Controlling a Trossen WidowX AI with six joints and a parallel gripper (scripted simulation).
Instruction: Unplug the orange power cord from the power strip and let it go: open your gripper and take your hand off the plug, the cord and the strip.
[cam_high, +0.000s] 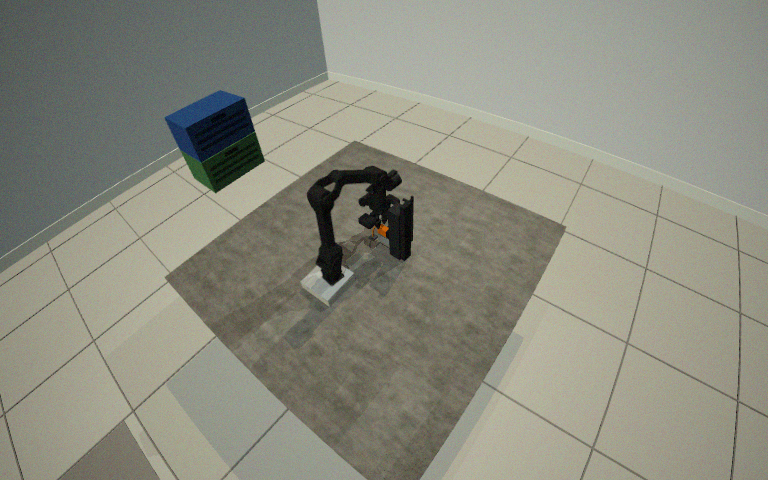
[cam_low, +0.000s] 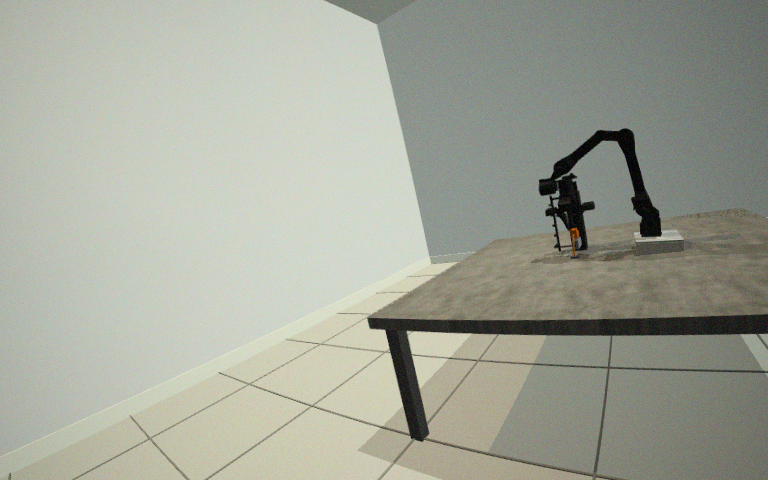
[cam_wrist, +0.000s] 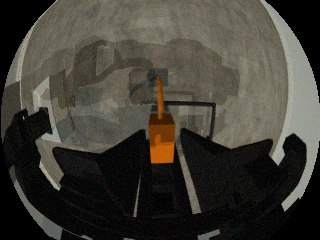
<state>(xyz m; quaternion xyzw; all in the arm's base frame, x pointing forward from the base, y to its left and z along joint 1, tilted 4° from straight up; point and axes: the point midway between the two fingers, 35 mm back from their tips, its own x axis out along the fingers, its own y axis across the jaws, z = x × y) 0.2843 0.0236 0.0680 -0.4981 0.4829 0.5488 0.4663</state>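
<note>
The orange plug lies 1 cm ahead of my gripper tip, 3 cm to the right of it and 1 cm below it.
</note>
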